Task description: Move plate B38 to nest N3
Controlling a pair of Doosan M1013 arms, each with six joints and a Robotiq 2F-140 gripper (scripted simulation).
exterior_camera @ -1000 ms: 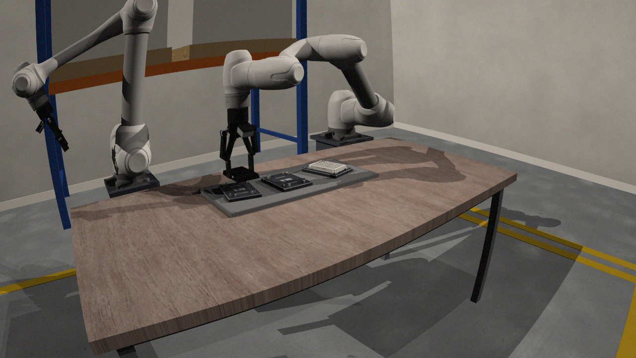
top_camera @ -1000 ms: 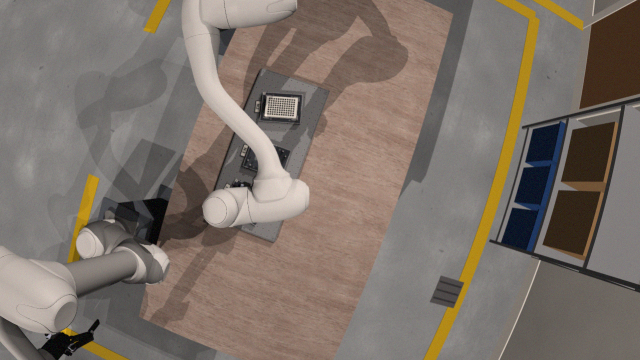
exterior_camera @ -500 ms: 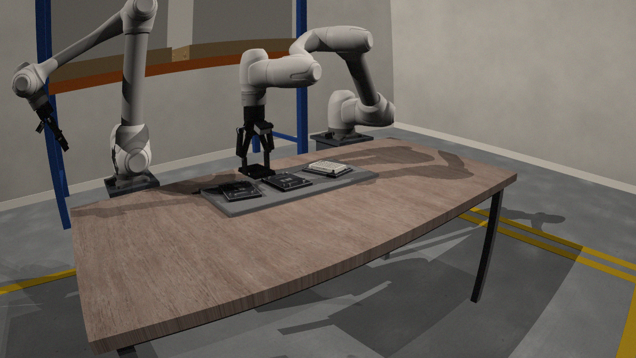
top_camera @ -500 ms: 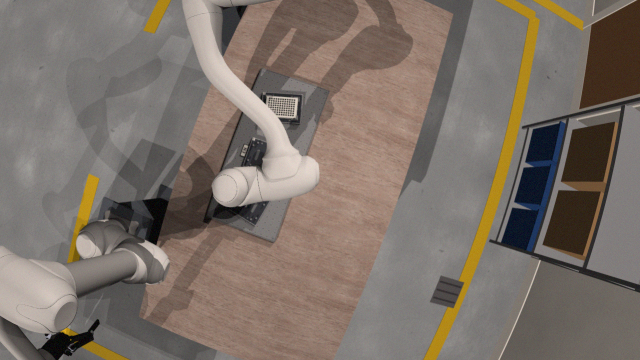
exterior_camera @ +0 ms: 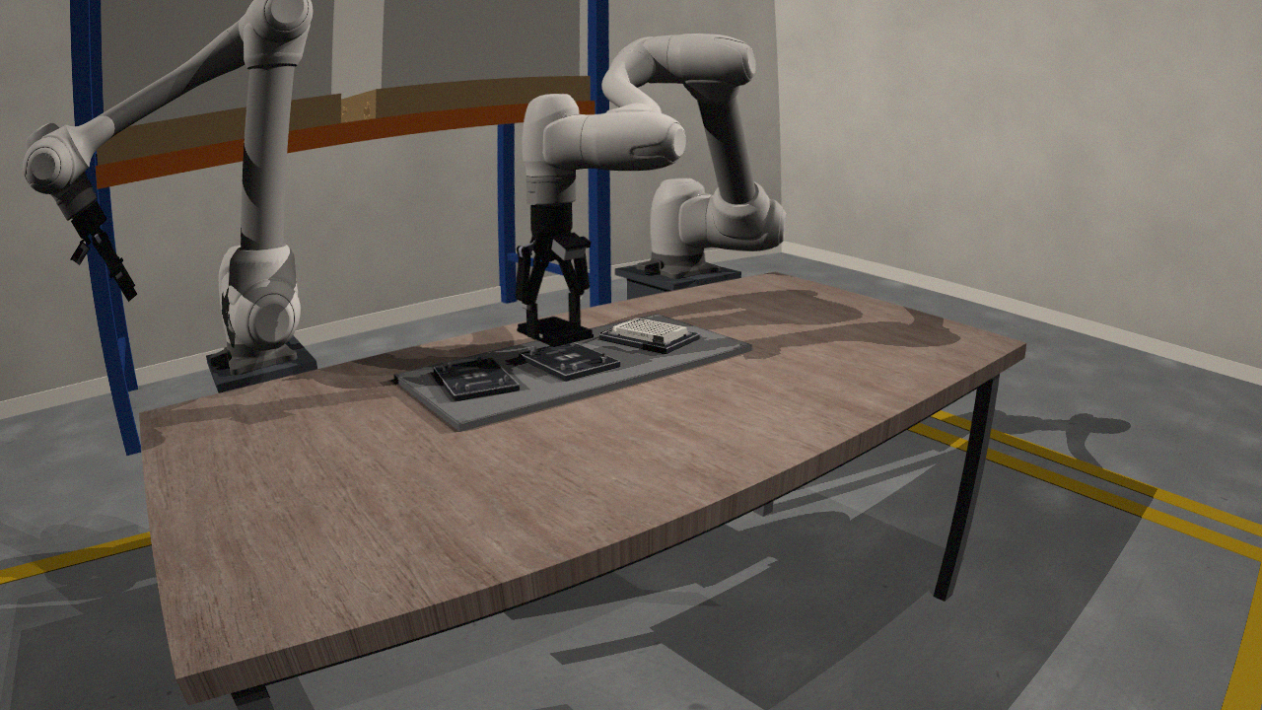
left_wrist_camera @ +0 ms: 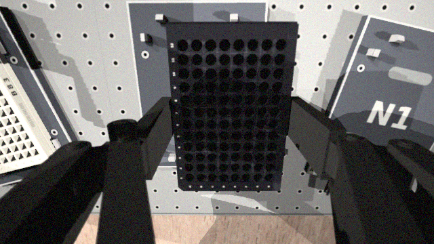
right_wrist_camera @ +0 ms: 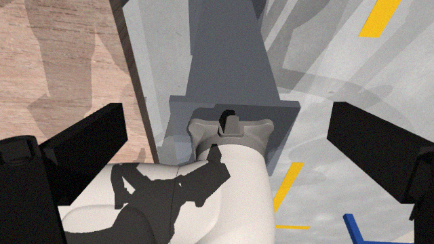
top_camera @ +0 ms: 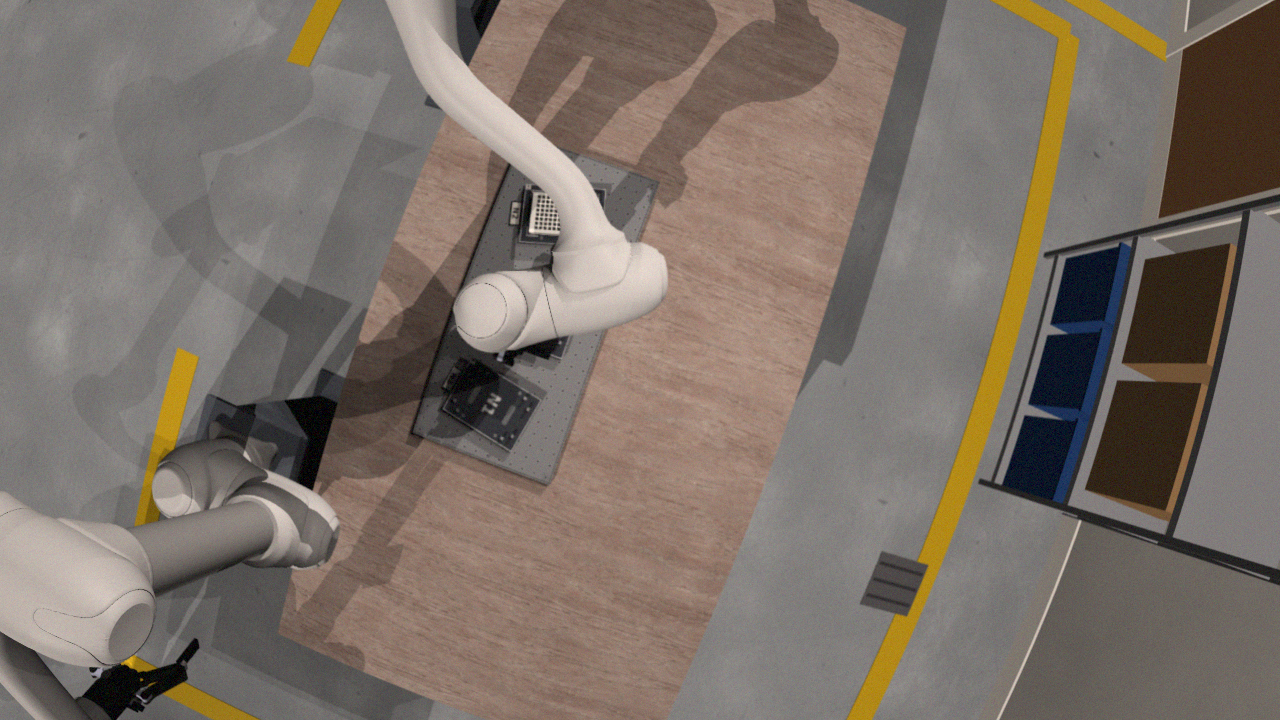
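Note:
The nest N3 is 8 cm below my left hand and 3 cm to the left of it. Also, from my left hand: black plate B38: 2 cm below; nest N1: 16 cm to the right, 8 cm below, 2 cm behind; white plate B83: 24 cm to the left, 7 cm below, 2 cm behind.

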